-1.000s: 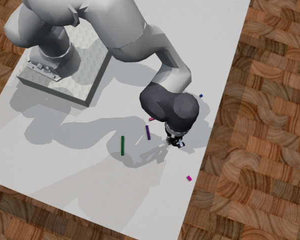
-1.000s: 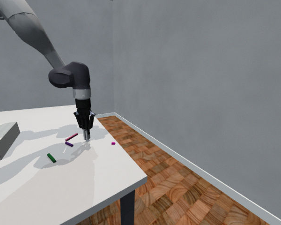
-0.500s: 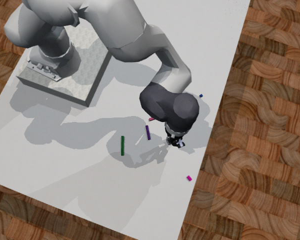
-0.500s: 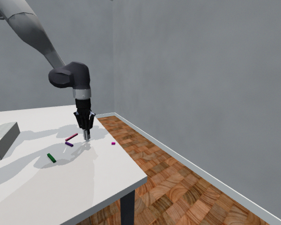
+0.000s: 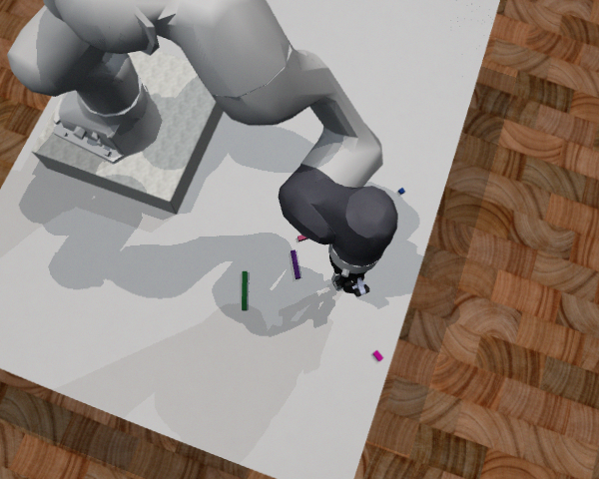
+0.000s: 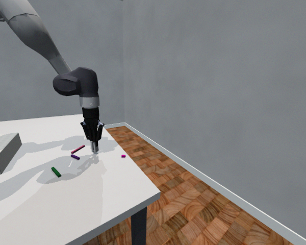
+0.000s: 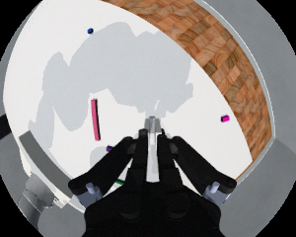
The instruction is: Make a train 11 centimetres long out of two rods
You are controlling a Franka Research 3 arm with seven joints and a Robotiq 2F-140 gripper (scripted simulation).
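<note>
Now: the grey rod 3 cm below my hand. Round my hand: magenta rod: 11 cm ahead, 12 cm to the right, 4 cm below; pink rod: 7 cm behind, 10 cm to the left, 4 cm below; purple rod: 10 cm behind, 1 cm to the left, 4 cm below.
</note>
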